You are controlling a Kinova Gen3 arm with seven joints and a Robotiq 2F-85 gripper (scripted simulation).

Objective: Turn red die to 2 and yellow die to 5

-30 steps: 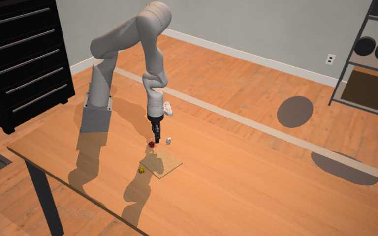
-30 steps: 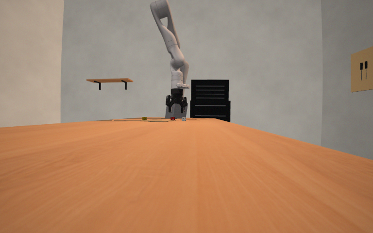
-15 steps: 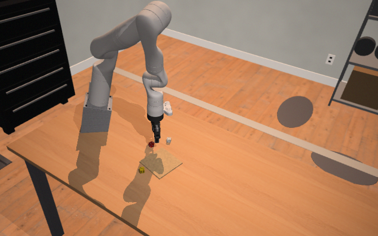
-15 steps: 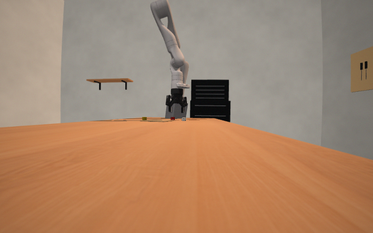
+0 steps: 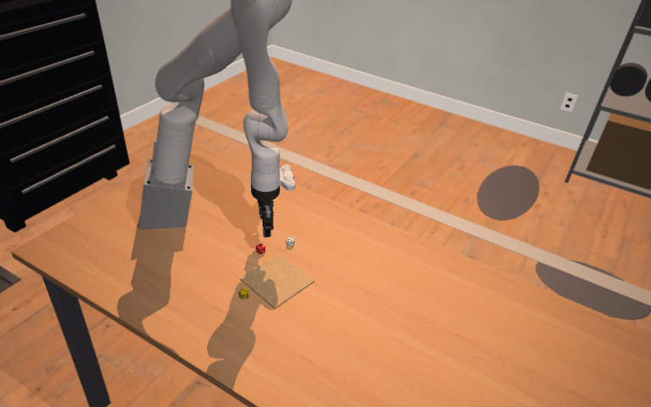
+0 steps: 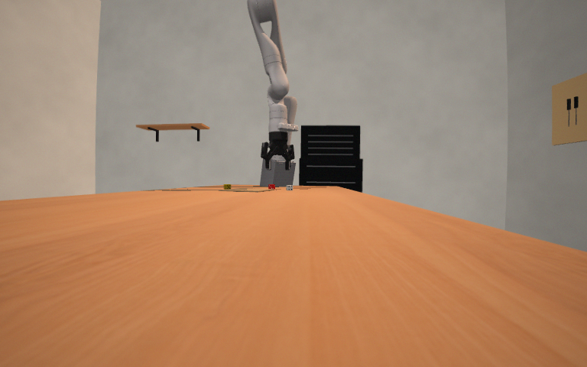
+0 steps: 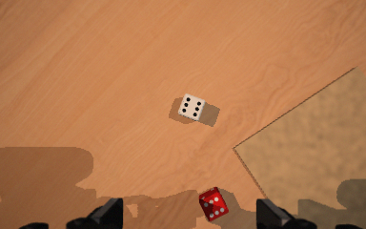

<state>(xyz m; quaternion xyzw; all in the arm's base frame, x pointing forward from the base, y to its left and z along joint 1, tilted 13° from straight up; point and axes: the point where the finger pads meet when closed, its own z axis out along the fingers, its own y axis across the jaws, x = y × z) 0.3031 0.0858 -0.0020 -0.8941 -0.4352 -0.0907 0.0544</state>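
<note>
My gripper is now 1 cm short of the red die, 2 cm to the left of it and 7 cm above it. Round my hand: white die (4 cm ahead, 6 cm to the left, 7 cm below); yellow die (10 cm ahead, 17 cm to the right, 7 cm below); tan mat (12 cm ahead, 7 cm to the right, 8 cm below).
</note>
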